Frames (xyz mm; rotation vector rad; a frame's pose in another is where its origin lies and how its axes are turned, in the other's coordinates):
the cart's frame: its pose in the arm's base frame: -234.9 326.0 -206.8 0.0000 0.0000 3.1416
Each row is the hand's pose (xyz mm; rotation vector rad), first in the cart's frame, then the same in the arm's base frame.
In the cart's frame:
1: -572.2 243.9 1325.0 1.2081 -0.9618 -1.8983
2: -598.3 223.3 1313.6 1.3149 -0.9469 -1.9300
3: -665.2 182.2 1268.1 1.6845 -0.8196 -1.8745
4: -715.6 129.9 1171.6 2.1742 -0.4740 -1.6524
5: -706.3 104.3 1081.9 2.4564 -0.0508 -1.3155
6: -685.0 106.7 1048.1 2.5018 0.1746 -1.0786
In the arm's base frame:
1: 337.3 82.1 1118.2 0.8140 1.0224 0.7496
2: 363.4 102.7 1106.8 0.7880 1.0943 0.6736
3: 430.3 143.8 1061.3 0.6719 1.3808 0.5449
4: 480.7 196.1 964.8 0.3919 1.7978 0.4288
5: 471.4 221.7 875.1 0.0441 2.1311 0.4333
6: 450.1 219.3 841.3 -0.1594 2.2835 0.5202

